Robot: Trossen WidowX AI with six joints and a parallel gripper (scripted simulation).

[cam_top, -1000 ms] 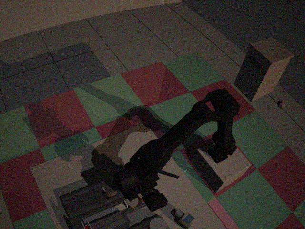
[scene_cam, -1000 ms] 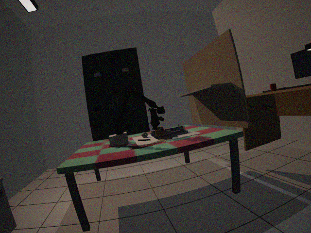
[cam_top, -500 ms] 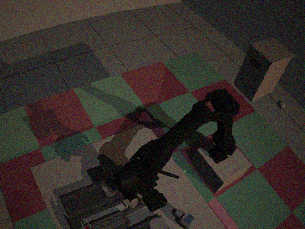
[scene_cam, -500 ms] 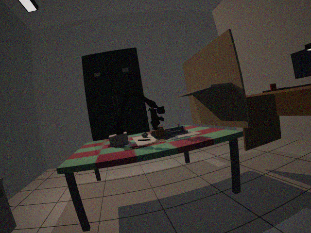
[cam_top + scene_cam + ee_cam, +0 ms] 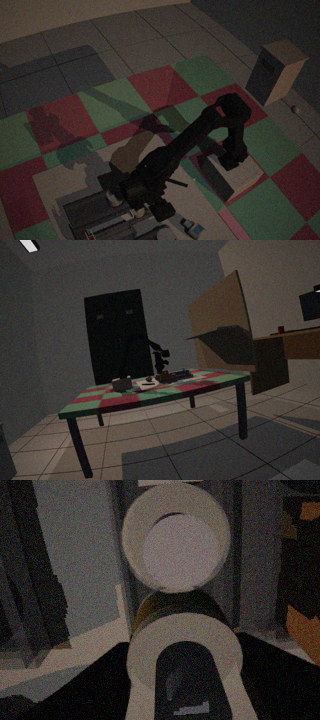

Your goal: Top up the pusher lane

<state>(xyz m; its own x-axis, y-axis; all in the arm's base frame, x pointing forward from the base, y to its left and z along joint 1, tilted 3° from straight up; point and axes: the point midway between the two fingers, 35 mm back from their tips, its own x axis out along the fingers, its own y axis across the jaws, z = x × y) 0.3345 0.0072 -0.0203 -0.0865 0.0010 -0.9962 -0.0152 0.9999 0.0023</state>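
Now: the pale mat 6 cm ahead of my gripper tip, 1 cm to the left of it and 5 cm below it. The rest, counted from my gripper tip: grey lane fixture (15 cm ahead, 3 cm to the left, 3 cm below); black rod (13 cm behind, 7 cm to the right, 5 cm below); red-marked part (23 cm ahead, 4 cm to the left, 2 cm above).
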